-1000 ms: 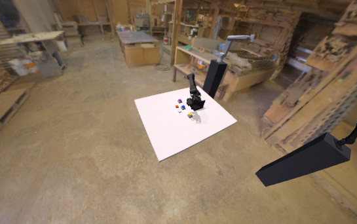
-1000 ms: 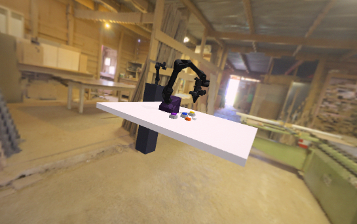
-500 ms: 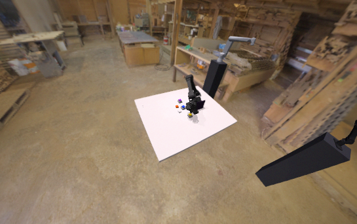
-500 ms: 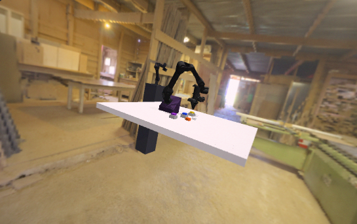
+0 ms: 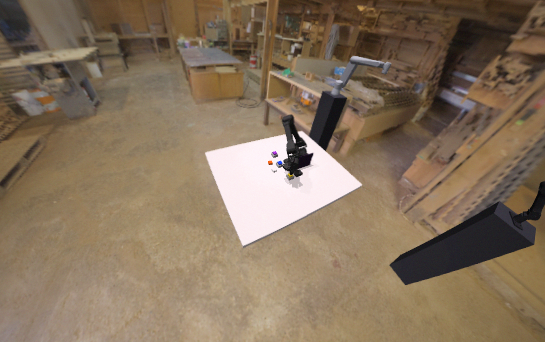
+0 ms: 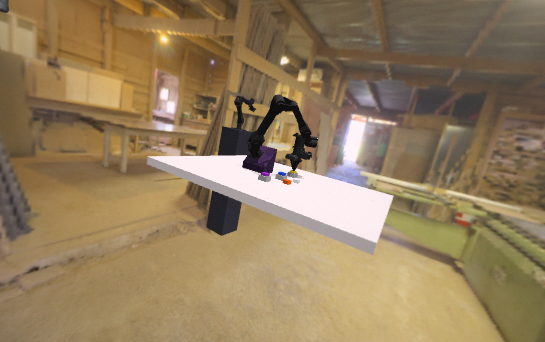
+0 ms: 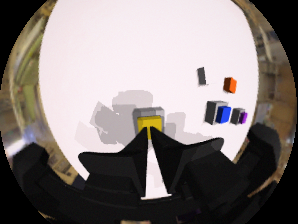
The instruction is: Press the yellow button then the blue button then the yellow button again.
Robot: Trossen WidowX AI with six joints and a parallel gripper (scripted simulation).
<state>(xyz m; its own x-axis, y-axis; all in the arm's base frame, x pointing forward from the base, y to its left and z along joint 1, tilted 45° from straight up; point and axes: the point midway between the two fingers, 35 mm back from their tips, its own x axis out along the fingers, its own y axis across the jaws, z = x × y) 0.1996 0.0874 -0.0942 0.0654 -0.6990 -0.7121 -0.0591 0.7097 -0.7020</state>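
My gripper tip is now 1 cm above the yellow button. The rest, counted from my gripper tip: small grey block: 9 cm ahead, 12 cm to the right, 3 cm below; then blue button: 1 cm ahead, 16 cm to the right; then orange block: 8 cm ahead, 21 cm to the right, 3 cm below.
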